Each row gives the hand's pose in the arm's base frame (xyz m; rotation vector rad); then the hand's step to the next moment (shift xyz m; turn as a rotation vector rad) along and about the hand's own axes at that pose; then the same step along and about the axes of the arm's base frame.
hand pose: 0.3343 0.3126 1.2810 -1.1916 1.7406 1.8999
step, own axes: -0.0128 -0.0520 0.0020 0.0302 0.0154 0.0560
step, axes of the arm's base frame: 0.0436 0.0172 -0.0260 -0.0498 0.0394 -0.0161
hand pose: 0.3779 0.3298 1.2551 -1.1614 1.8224 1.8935
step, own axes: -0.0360 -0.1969 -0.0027 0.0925 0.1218 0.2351
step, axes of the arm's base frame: 0.1577 0.0436 -0.1154 -0.2256 0.1666 -0.0031
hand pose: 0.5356 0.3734 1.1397 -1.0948 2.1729 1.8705
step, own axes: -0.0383 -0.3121 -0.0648 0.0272 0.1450 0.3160
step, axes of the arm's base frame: 0.2245 -0.0411 -0.2258 -0.2208 0.2686 0.0273
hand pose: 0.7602 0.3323 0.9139 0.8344 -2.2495 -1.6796
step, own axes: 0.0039 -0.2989 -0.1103 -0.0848 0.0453 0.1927
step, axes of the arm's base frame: 0.1435 -0.1481 -0.2429 -0.0384 0.2118 -0.0072
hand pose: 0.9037 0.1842 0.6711 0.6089 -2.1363 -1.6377
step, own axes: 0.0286 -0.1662 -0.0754 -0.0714 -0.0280 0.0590
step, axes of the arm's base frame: 0.0349 -0.1141 -0.1410 0.0307 0.0803 -0.0444
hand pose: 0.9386 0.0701 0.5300 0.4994 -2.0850 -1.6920
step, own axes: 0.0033 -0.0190 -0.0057 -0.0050 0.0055 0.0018
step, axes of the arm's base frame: 0.0005 -0.0103 -0.0173 0.0032 0.0052 0.0046
